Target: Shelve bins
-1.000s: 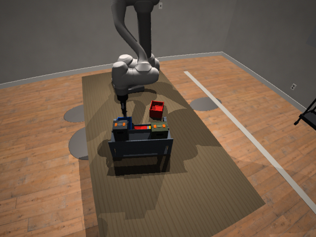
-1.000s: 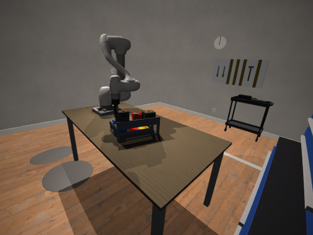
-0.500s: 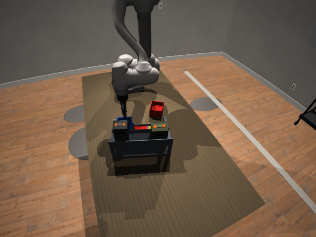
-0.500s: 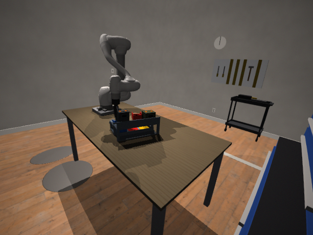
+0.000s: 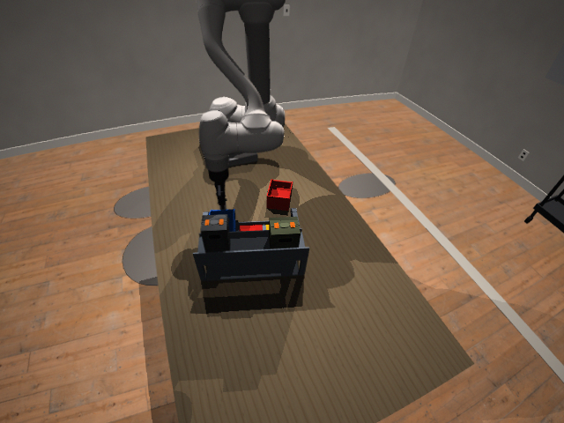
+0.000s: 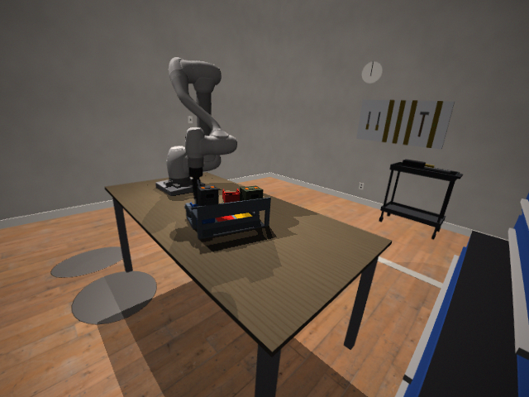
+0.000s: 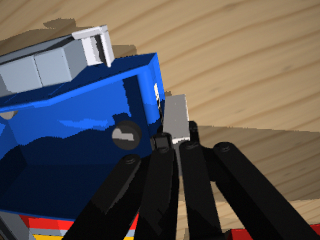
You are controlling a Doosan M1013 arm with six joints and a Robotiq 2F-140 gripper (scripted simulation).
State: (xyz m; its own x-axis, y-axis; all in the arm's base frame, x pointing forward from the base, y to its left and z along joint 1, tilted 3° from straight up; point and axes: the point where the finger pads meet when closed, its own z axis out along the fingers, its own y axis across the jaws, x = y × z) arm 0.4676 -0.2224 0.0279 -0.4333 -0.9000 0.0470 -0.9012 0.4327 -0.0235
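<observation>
Right now the blue bin is 9 cm ahead of my hand and 4 cm to the right of it. Also, from my hand: green toolbox (32 cm ahead, 10 cm to the left, 9 cm above); red bin (28 cm to the left, 2 cm below, 1 cm ahead); dark box (22 cm ahead, 11 cm to the right, 11 cm above).
</observation>
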